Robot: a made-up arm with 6 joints. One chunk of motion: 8 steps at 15 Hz.
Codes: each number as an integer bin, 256 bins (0 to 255) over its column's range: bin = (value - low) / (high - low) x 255, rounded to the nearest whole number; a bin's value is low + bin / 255 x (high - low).
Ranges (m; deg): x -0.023..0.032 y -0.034..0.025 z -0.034..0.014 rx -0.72..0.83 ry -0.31..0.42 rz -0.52..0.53
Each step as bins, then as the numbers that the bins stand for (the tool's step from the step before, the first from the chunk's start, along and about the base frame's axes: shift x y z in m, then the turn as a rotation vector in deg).
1 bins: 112 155 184 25 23 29
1 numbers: 0.00116 0.00186 0.00064 -0.568 -0.244 -0.401
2 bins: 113 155 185 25 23 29
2 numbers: 0.00137 0.00186 0.00082 -0.568 -0.244 -0.401
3 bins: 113 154 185 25 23 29
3 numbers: 0.00137 0.00163 0.00082 -0.568 -0.244 -0.401
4 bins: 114 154 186 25 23 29
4 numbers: 0.00159 0.00163 0.00101 -0.568 -0.244 -0.401
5 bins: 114 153 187 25 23 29
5 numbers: 0.00159 0.00140 0.00120 -0.568 -0.244 -0.401
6 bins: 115 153 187 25 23 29
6 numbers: 0.00180 0.00140 0.00120 -0.568 -0.244 -0.401
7 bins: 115 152 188 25 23 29
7 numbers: 0.00180 0.00117 0.00139 -0.568 -0.244 -0.401
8 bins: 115 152 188 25 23 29
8 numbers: 0.00180 0.00117 0.00139 -0.568 -0.244 -0.401
